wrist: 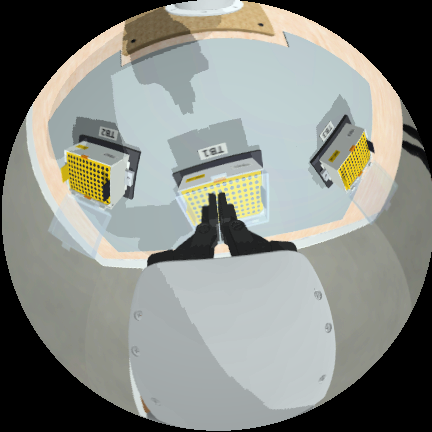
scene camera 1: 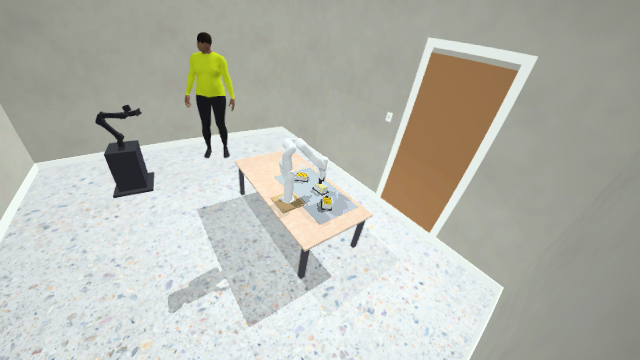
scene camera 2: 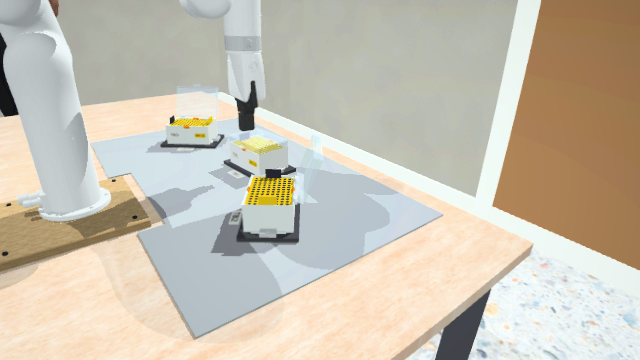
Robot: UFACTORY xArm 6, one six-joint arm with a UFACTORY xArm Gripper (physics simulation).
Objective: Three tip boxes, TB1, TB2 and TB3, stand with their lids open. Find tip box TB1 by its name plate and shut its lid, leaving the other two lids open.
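Frame: origin at the arm's base, x ahead, y left, z up, level; centimetres.
Where they show: gripper, fingertip midpoint: (wrist: 216,203) (scene camera 1: 320,183) (scene camera 2: 246,130); arm's base, origin of the base link: (scene camera 1: 287,199) (scene camera 2: 76,205).
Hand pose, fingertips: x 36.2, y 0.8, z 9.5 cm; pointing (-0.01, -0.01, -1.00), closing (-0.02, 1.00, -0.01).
Things, the pixels of their top centre, and the offset from my fingertips. "spot": a spot on its surface instead. Level surfaces: height alone.
- Tip box TB1, middle of its top: (wrist: 225,203) (scene camera 2: 253,138) (scene camera 1: 320,184) dz -2.7, dx +2.1, dy +1.3 cm
- Tip box TB2, middle of its top: (scene camera 2: 270,181) (wrist: 79,183) (scene camera 1: 327,199) dz -3.0, dx -4.1, dy -21.6 cm
- Tip box TB3, surface spot: (scene camera 2: 191,132) (scene camera 1: 302,177) spot: dz -6.2, dx -7.4, dy +23.8 cm
- grey mat, its level: dz -10.4 cm
- wooden table, its level: dz -10.8 cm
Tip box TB1 (scene camera 1: 321,188) (scene camera 2: 259,153) (wrist: 251,192) stands in the middle of the three, its name plate (wrist: 213,151) readable in the wrist view. Its clear lid lies down over the yellow tip rack. Tip box TB2 (scene camera 1: 326,203) (scene camera 2: 268,215) (wrist: 90,175) stands at the left in the wrist view, its clear lid (scene camera 2: 312,167) (wrist: 82,225) open. Tip box TB3 (scene camera 1: 301,176) (scene camera 2: 191,132) (wrist: 348,155) stands at the right there, its clear lid (scene camera 2: 197,101) (wrist: 374,192) open. My gripper (scene camera 2: 246,129) (wrist: 216,203) is shut and empty, above TB1, apart from its lid in scene camera 2.
The boxes stand on a grey mat (scene camera 1: 325,216) (scene camera 2: 200,300) (wrist: 280,75) on the wooden table (scene camera 1: 305,235) (scene camera 2: 400,300). The arm's base is bolted to a wooden board (scene camera 2: 115,210) (wrist: 240,25). A wall runs behind the table. A person (scene camera 1: 209,75) stands beyond it, and a black arm on a pedestal (scene camera 1: 126,167) stands farther off.
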